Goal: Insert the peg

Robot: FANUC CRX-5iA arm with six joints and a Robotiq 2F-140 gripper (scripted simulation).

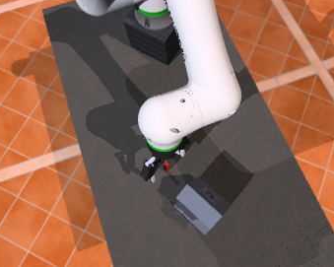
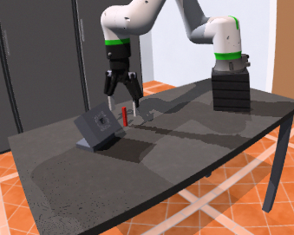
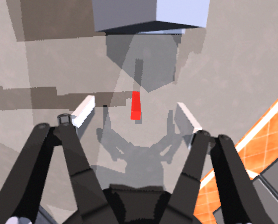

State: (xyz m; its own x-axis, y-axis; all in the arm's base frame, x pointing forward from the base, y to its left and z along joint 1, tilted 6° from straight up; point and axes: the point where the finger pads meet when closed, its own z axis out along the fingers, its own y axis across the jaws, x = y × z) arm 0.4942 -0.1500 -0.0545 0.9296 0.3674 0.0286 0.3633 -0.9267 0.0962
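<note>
Now: the red peg 40 mm below my hand.
</note>
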